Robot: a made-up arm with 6 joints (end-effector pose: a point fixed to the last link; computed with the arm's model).
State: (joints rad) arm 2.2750 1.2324 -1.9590 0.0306 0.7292 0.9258
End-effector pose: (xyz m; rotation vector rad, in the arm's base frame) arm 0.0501 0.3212 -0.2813 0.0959 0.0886 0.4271
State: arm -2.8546 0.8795 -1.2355 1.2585 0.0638 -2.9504
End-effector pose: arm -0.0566 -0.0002 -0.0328 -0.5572 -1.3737 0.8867
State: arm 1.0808 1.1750 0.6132 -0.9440 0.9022 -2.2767
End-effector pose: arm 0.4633 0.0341 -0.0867 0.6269 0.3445 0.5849
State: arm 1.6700 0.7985 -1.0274 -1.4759 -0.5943 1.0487
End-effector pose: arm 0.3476 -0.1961 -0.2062 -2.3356 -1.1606 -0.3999
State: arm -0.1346 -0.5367 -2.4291 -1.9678 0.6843 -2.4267
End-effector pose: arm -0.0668 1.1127 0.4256 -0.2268 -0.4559 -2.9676
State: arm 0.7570 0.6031 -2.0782 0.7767 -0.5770 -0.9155
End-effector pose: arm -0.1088 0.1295 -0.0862 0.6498 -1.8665 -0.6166
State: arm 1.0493 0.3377 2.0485 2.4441 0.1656 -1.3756
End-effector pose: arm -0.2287 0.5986 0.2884 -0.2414 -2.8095 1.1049
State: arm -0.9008 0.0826 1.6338 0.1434 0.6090 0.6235
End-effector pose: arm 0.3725 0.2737 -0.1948 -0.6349 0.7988 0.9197
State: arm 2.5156 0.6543 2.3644 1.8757 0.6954 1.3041
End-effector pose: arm -0.2997 -0.0996 0.2888 0.9382 -0.2576 -0.9114
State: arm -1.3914 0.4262 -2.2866 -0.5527 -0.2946 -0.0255
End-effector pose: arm 0.1527 0.1958 -0.4907 0.5665 -0.0088 2.4753
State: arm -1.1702 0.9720 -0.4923 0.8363 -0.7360 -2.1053
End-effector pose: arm -0.0217 -0.1294 0.0250 0.2996 -1.3313 0.3740
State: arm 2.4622 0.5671 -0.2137 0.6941 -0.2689 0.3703
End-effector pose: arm -0.2696 0.0835 0.0091 0.8590 -0.1522 1.9738
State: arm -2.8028 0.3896 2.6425 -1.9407 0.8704 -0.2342
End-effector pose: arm -0.2070 -0.6518 -0.0998 -1.3824 1.3025 -0.6155
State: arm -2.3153 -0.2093 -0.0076 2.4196 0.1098 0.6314
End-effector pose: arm 0.2683 0.1122 0.3616 0.3110 -1.8881 -0.7017
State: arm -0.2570 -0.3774 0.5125 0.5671 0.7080 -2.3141
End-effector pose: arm 0.1950 0.5796 0.0920 -2.8018 -0.7622 0.4245
